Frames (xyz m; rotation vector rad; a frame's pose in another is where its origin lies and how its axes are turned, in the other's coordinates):
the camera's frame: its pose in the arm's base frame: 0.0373 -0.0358 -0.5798 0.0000 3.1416 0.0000
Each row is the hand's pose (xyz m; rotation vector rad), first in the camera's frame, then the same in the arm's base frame.
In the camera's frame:
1: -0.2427 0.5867 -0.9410 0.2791 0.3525 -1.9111
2: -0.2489 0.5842 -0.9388 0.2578 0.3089 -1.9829
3: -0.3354 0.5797 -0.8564 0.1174 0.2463 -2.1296
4: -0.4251 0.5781 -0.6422 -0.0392 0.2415 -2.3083
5: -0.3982 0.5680 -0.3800 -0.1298 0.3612 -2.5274
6: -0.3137 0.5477 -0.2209 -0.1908 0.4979 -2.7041
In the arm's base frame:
1: 0.2800 0.5509 0.3612 2.3261 -1.5970 0.3397
2: 0.2862 0.5484 0.3590 2.4146 -1.5418 0.3139
3: 0.3727 0.5439 0.2766 2.5757 -1.4095 0.1420
4: 0.4624 0.5423 0.0624 2.7030 -1.1820 -0.0459
5: 0.4355 0.5322 -0.1998 2.7422 -0.8356 -0.1408
6: 0.3510 0.5119 -0.3589 2.7251 -0.5420 -0.1923

